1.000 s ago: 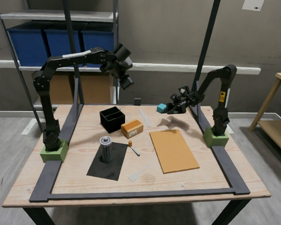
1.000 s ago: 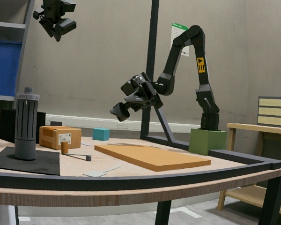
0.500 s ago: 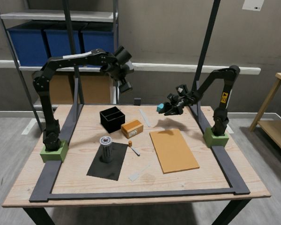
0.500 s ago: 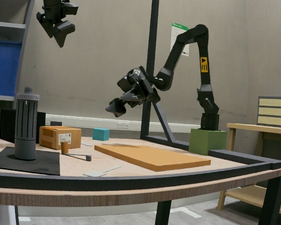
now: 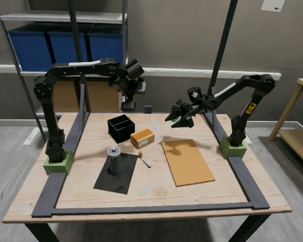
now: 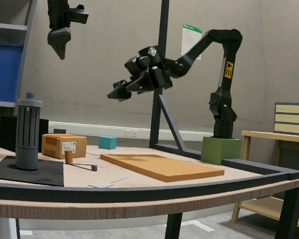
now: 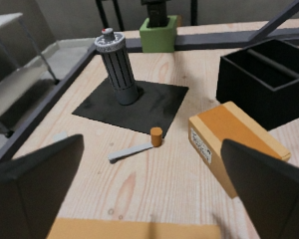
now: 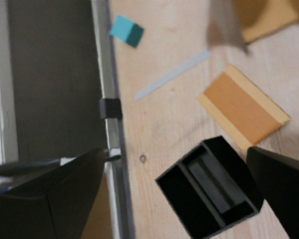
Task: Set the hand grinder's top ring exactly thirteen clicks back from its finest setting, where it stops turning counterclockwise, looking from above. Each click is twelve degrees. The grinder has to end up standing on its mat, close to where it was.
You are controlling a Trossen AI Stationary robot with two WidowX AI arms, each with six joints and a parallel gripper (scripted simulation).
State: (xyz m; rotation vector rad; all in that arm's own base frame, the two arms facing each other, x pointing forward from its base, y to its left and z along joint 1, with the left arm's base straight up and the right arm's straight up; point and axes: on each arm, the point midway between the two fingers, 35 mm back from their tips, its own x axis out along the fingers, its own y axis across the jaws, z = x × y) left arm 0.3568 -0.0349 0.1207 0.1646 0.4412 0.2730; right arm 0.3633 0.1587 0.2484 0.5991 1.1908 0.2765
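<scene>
The top ring is 18 cm below my right hand, 18 cm ahead of it and 10 cm to the right of it. The rest, counted from my right hand: dark hand grinder: 21 cm below, 18 cm ahead, 11 cm to the right; black divided bin: 27 cm below, 11 cm behind, 7 cm to the right; cardboard box: 29 cm below, 5 cm to the left, 3 cm behind.
</scene>
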